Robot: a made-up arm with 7 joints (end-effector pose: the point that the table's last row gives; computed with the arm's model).
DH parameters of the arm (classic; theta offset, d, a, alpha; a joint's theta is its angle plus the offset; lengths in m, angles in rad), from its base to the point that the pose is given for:
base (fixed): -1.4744 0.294 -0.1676 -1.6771
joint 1: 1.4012 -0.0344 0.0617 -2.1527
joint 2: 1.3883 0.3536 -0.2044 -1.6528
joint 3: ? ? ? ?
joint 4: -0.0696 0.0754 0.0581 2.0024
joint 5: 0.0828 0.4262 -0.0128 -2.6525
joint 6: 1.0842 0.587 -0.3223 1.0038
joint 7: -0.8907 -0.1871 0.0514 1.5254
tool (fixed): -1.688 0.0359 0 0
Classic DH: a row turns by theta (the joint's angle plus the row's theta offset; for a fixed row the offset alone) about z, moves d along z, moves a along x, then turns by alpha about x.
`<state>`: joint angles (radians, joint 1 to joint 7).
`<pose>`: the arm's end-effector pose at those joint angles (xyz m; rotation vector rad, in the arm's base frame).
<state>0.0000 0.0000 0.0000 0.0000 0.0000 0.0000 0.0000</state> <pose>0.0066 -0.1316 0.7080 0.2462 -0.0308 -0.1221</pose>
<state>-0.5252 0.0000 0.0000 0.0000 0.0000 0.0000 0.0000</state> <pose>-0.0072 0.1147 0.8021 -0.2691 -0.1038 -0.0492</pose>
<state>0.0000 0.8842 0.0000 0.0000 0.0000 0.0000 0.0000</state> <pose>0.3137 0.1180 0.6479 -0.3684 0.5928 -0.2573</pose>
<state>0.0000 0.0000 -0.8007 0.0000 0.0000 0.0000 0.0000</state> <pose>-0.5254 -0.0171 0.7080 0.2223 -0.1288 -0.9186</pose>
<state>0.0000 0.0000 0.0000 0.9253 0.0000 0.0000 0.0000</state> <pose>-0.2237 0.0969 0.8092 -0.3918 -0.7037 -0.1023</pose>
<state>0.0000 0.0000 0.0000 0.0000 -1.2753 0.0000 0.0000</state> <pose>-0.4068 0.2670 0.7552 -0.1587 -0.4374 -1.2656</pose>
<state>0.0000 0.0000 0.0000 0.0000 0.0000 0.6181 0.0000</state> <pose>-0.1680 -0.0745 0.8042 -0.0787 -0.4128 -0.4869</pose>
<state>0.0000 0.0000 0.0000 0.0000 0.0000 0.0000 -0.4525</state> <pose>0.0066 -0.1564 0.7213 0.6981 -0.0027 -0.1282</pose>
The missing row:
joint 3: -1.5031 0.2571 -0.3222 -1.6567
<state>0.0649 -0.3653 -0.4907 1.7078 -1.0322 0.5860 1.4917</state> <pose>-0.3878 0.4496 0.0390 0.8896 0.2723 2.4199</pose>
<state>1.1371 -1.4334 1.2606 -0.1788 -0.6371 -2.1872 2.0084</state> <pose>-0.1878 -0.0606 0.6005 -0.3344 -2.3253 0.3903</pose>
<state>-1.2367 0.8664 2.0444 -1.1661 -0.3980 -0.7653 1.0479</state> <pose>0.2695 -0.1747 -0.4449 -0.3659 2.8652 0.6450</pose>
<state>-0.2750 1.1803 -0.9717 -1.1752 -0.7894 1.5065 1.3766</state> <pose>0.1352 0.8830 0.5844 1.5305 -1.1119 1.0670</pose>
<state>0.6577 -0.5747 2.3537 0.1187 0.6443 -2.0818 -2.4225</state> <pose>-0.0879 0.5813 0.7629 -0.7793 1.6645 -0.4742</pose>
